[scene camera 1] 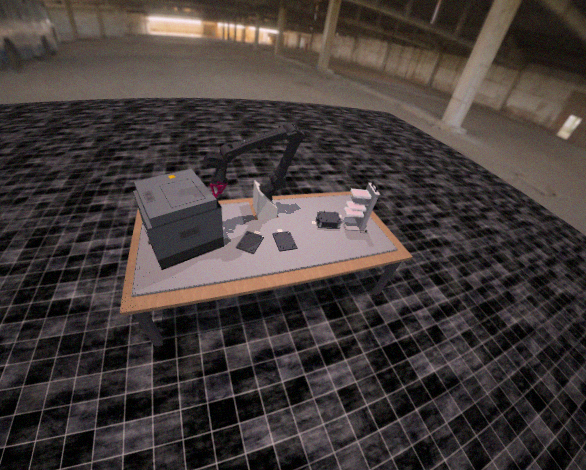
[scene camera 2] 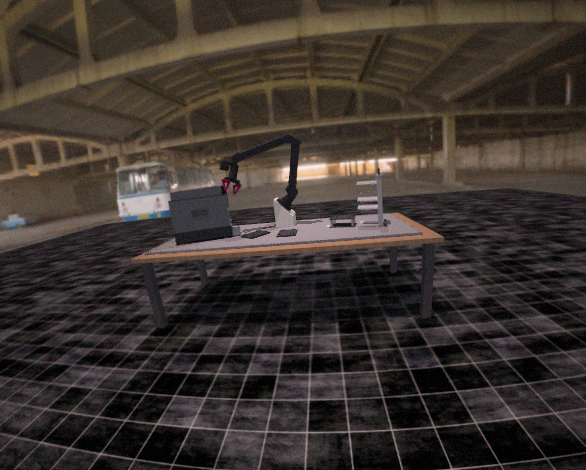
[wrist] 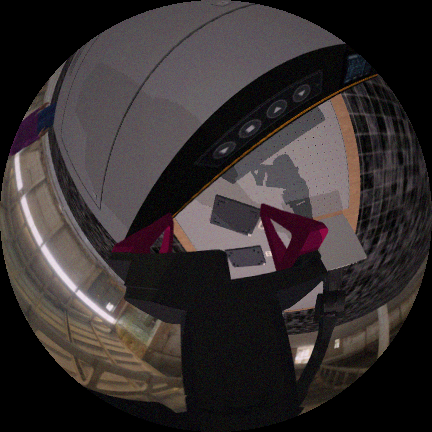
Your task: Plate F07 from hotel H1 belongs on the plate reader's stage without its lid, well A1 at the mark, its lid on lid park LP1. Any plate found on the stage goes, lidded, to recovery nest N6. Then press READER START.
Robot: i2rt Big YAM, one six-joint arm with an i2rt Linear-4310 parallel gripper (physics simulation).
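Frame: origin at the arm's base, x ahead, y left, z up, level; centimetres.
Where they show: gripper, fingertip midpoint: (scene camera 1: 217, 195) (scene camera 2: 230, 192) (wrist: 216, 212); arm's base, link origin: (scene camera 1: 265, 193) (scene camera 2: 283, 205) (wrist: 331, 263).
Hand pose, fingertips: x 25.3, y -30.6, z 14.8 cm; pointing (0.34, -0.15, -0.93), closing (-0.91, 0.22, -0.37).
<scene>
Each offset is from my fingertips to the top centre of the thing. "pt": to the spot under its first point.
The grey plate reader @(dx +2.8, dy -22.4, dz +5.7 cm) (scene camera 1: 190, 232) (scene camera 2: 200, 215) (wrist: 165, 100) stands at the table's left end. Its dark front panel carries several round buttons @(pt dx -5.3, dy -7.0, dz +2.9 cm) (wrist: 250, 128); the stage and START label do not show. My gripper (scene camera 1: 218, 190) (scene camera 2: 231, 192) (wrist: 216, 212) is open and empty, with magenta fingers, beside the reader's upper front edge. The hotel (scene camera 1: 370, 207) (scene camera 2: 380, 200) stands at the right end with pale plates (scene camera 1: 355, 205) (scene camera 2: 367, 200) on its shelves; their labels are unreadable. Two dark pads @(pt dx +9.4, dy +18.8, dz -28.3 cm) (scene camera 1: 250, 242) @(pt dx +8.2, dy +40.7, dz -28.6 cm) (scene camera 1: 284, 240) (wrist: 235, 215) (wrist: 246, 255) lie mid-table; their tags are unreadable.
The white arm base (scene camera 1: 264, 205) (scene camera 2: 284, 214) stands at the back middle of the table (scene camera 1: 260, 289) (scene camera 2: 300, 247). A dark raised fixture (scene camera 1: 328, 220) (scene camera 2: 343, 221) stands left of the hotel. The reader's top edge is close to my fingers in the wrist view.
</scene>
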